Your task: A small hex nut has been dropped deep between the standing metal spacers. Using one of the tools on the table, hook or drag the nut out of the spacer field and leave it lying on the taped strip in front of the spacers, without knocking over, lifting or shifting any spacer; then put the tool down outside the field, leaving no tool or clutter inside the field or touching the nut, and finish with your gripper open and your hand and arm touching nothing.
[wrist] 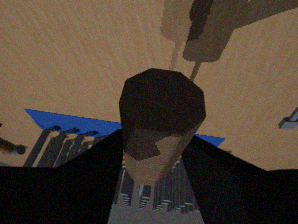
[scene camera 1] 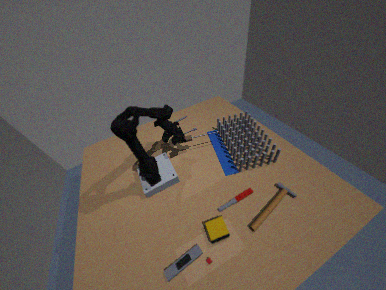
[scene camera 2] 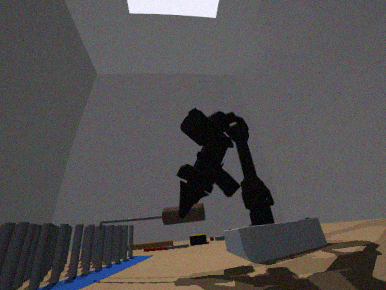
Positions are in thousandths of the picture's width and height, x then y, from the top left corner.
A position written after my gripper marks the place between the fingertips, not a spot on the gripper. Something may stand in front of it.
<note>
I see my gripper (scene camera 2: 475, 747) and a blue taped strip (wrist: 237, 556).
My gripper is seen too in the wrist view (wrist: 512, 609).
</note>
